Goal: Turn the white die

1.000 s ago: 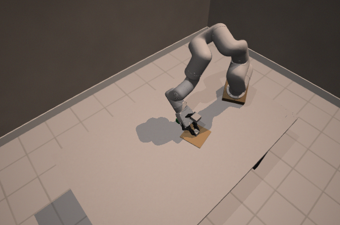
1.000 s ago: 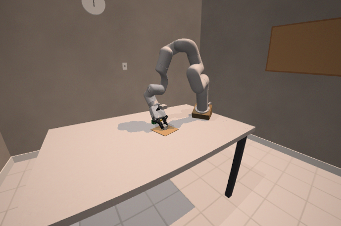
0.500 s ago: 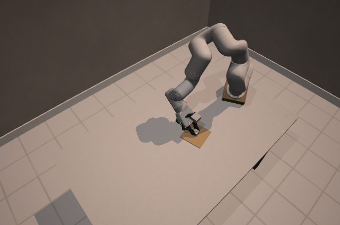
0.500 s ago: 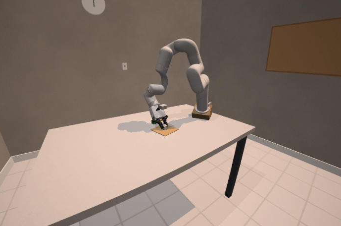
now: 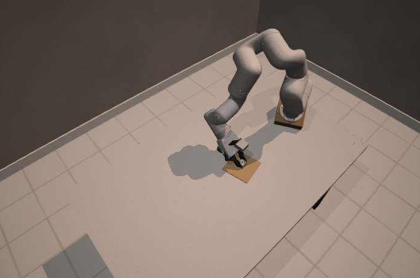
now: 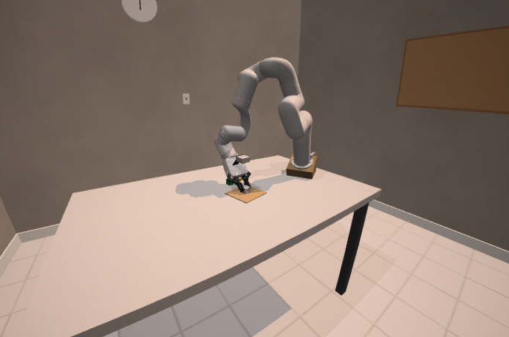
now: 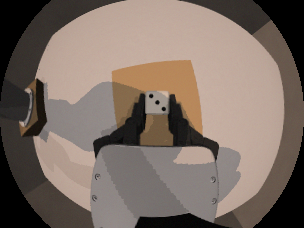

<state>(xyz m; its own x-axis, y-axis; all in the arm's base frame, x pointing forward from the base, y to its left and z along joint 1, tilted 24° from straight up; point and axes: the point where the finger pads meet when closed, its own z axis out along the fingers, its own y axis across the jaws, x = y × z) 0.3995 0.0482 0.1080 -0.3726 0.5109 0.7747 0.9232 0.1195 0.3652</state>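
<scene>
My hand is 10 mm to the right of the white die and 10 mm above it. The rest, counted from my hand: yellow die (150 mm to the right, 40 mm behind, 20 mm below); then green die (120 mm to the right, 20 mm below, 20 mm ahead); then mat (30 mm below, 10 mm to the left).
</scene>
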